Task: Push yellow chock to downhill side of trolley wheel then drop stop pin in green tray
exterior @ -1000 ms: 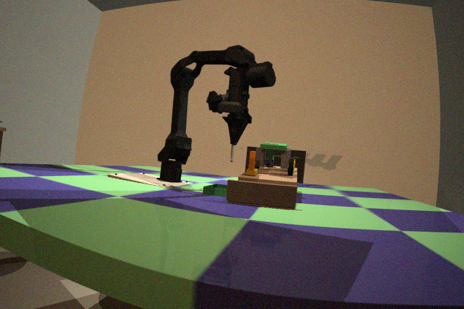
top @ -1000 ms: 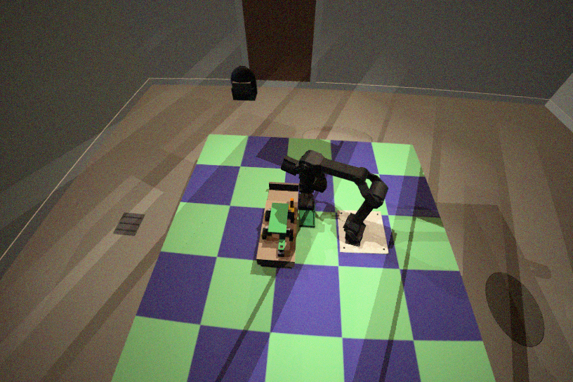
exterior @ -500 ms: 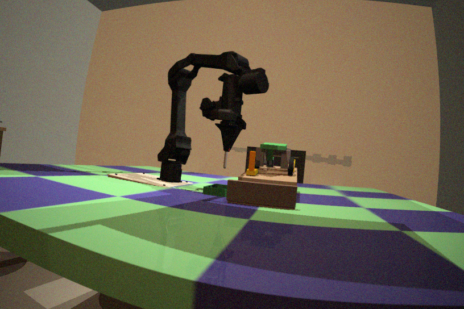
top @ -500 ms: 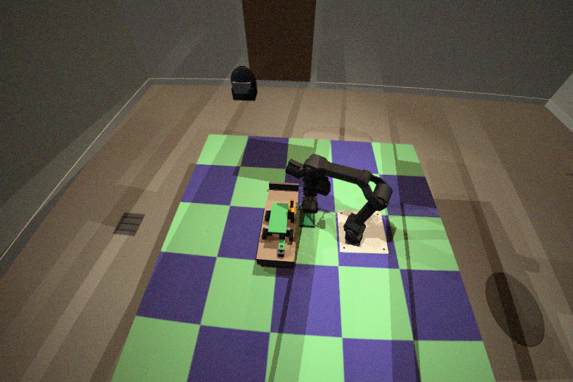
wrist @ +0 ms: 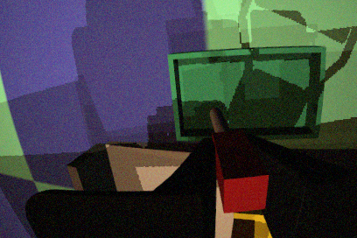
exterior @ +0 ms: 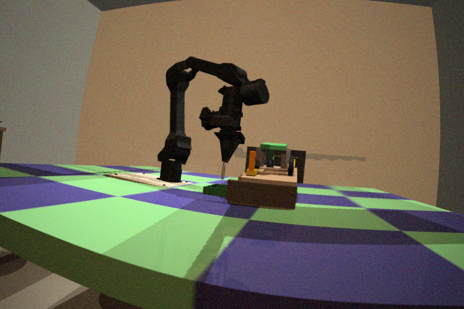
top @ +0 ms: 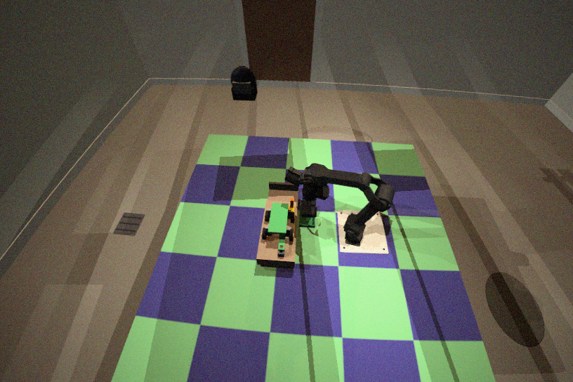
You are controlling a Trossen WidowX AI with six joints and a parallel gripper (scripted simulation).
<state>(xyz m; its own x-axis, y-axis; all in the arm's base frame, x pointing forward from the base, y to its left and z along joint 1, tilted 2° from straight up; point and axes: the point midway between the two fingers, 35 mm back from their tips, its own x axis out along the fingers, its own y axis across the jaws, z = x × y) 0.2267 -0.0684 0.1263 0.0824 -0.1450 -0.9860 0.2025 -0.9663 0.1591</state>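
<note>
Now: the green tray 100 mm below my gripper tip, 20 mm to the left of it and 10 mm behind it. Round my gripper tip: yellow chock (60 mm ahead, 50 mm to the left, 10 mm below); red-headed stop pin (right at my gripper tip); trolley (140 mm to the left, 90 mm ahead, 20 mm above).
</note>
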